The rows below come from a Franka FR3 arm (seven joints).
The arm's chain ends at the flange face. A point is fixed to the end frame.
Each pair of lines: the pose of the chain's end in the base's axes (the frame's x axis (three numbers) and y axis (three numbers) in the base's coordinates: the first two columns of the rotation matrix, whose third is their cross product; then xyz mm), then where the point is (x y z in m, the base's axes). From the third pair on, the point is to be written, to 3 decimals.
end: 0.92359 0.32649 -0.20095 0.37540 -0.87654 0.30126 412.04 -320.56 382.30
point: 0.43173 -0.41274 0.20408
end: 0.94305 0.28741 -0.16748 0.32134 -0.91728 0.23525 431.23 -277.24 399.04
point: 0.44789 -0.35638 0.21435
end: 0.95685 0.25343 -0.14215 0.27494 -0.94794 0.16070 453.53 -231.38 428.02
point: 0.467 -0.296 0.238
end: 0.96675 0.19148 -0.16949 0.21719 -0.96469 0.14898 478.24 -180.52 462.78
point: 0.482 -0.245 0.272
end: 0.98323 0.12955 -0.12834 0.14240 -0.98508 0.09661 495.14 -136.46 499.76
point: 0.501 -0.190 0.305
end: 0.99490 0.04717 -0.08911 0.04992 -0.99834 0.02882 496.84 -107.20 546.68
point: 0.505 -0.147 0.349
